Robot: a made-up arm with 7 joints. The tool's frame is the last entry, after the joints.
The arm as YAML. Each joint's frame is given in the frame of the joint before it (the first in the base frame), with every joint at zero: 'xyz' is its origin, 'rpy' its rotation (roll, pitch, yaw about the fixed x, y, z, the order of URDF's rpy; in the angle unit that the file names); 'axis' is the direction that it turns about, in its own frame. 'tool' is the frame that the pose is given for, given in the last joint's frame.
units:
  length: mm
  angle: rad
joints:
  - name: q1
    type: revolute
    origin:
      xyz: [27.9, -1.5, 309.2]
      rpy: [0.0, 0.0, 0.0]
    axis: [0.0, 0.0, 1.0]
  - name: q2
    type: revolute
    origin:
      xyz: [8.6, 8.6, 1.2]
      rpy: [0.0, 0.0, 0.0]
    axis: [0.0, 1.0, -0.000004]
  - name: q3
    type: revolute
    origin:
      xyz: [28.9, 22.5, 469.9]
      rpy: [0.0, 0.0, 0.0]
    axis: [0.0, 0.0, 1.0]
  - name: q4
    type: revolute
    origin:
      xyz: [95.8, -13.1, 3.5]
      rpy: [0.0, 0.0, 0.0]
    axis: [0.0, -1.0, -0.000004]
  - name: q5
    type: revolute
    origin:
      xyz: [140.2, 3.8, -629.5]
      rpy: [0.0, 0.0, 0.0]
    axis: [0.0, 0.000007, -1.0]
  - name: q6
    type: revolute
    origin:
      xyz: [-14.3, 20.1, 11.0]
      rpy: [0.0, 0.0, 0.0]
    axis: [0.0, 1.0, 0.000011]
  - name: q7
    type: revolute
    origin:
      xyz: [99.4, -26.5, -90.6]
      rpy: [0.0, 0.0, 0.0]
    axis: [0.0, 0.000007, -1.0]
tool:
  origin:
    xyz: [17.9, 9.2, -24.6]
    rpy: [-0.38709, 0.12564, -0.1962]
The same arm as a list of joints. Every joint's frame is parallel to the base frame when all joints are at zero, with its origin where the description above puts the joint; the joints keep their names.
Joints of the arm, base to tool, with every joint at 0 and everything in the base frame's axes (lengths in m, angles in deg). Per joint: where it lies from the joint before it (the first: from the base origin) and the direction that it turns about. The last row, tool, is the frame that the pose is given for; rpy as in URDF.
q1: axis +z xyz 0.0279 -0.0015 0.3092
q2: axis +y xyz 0.0086 0.0086 0.0012
q3: axis +z xyz 0.0289 0.0225 0.4699
q4: axis -y xyz 0.0958 -0.0131 0.0035
q5: axis -z xyz 0.1402 0.0038 -0.6295
q6: axis +y xyz -0.0143 0.0201 0.0110
q7: axis -z xyz 0.0994 -0.0265 -0.0906
tool: xyz 0.0179 0.0092 -0.0246 rpy -22.18 7.20 -11.24

